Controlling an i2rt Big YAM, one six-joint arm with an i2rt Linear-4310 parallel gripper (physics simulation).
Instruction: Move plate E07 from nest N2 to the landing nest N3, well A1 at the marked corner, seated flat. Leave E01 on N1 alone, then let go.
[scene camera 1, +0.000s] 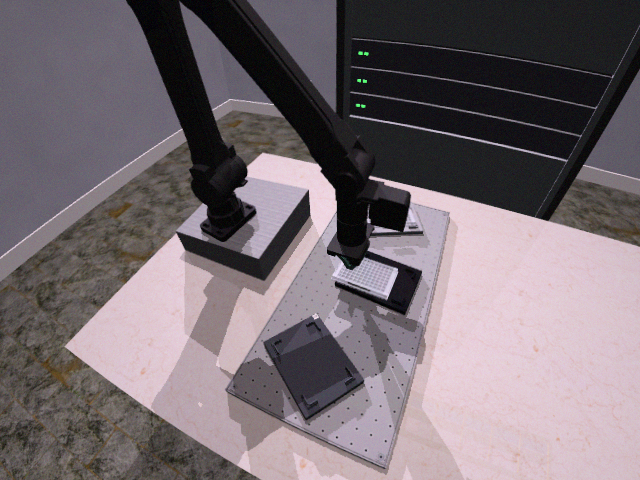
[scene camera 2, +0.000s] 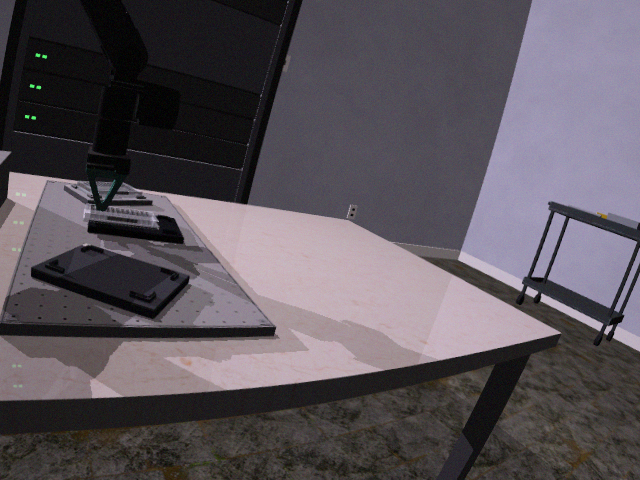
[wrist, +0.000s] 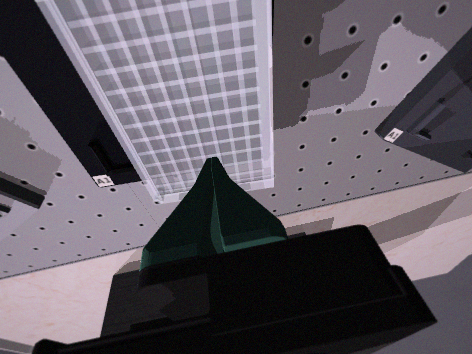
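Plate E07 (scene camera 1: 369, 276) (scene camera 2: 126, 218) (wrist: 185, 85), clear and gridded, lies off-centre on the black nest N2 (scene camera 1: 409, 290) (scene camera 2: 171, 230) (wrist: 62, 100). Its near-base end overhangs the nest edge, and bare nest shows at the other end. It looks slightly raised in the scene camera 2 view. My gripper (scene camera 1: 351, 266) (scene camera 2: 101, 208) (wrist: 213, 164) is shut and empty, its tips at or just above the plate's overhanging end; contact is unclear. Landing nest N3 (scene camera 1: 312, 361) (scene camera 2: 111, 279) (wrist: 450, 90) is empty, its A1 label (scene camera 1: 315, 316) (wrist: 393, 135) visible. E01 on N1 (scene camera 1: 417, 227) (scene camera 2: 77, 194) is partly hidden by the arm.
The nests stand on a perforated board (scene camera 1: 361, 439) (scene camera 2: 232, 315) (wrist: 330, 162). The arm's grey base block (scene camera 1: 279, 201) stands beside it. A dark rack (scene camera 1: 465, 103) (scene camera 2: 206, 149) with green lights is behind the table. A cart (scene camera 2: 573, 302) stands far right.
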